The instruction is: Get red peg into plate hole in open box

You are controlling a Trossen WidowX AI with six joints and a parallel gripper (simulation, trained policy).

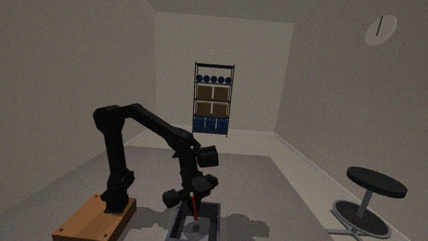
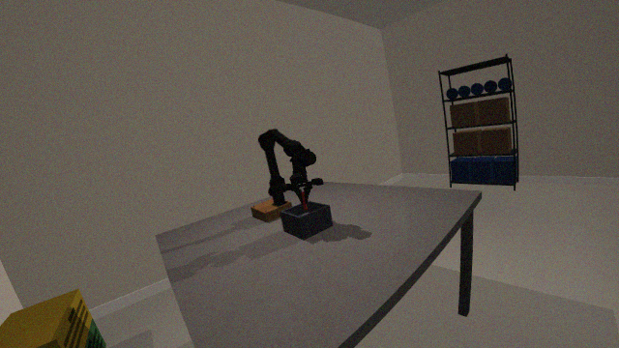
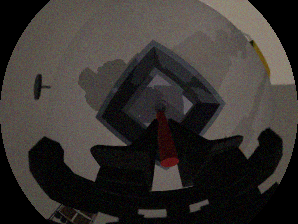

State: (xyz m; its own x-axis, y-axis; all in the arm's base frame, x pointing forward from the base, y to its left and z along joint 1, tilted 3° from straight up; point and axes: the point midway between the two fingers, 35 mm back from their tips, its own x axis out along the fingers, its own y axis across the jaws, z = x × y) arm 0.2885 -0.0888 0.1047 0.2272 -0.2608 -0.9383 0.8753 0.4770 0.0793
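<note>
Now: gripper tip 10 mm to the right of the red peg and 10 mm below it. From my gripper tip the other things lie so: grey box (10 mm to the right, 90 mm below).
</note>
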